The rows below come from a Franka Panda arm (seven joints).
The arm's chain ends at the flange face. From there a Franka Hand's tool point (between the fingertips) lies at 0.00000 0.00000 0.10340 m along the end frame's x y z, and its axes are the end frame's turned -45 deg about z.
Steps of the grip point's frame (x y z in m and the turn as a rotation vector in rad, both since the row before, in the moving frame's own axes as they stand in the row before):
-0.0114 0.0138 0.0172 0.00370 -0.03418 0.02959
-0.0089 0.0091 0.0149 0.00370 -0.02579 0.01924
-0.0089 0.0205 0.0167 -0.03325 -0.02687 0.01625
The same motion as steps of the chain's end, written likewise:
0.0045 0.0156 0.0173 -0.02155 -0.02679 0.02959
0.0023 0.0111 0.0149 -0.01562 -0.02085 0.01924
0.0078 0.0164 0.0168 -0.04251 0.00451 0.01625

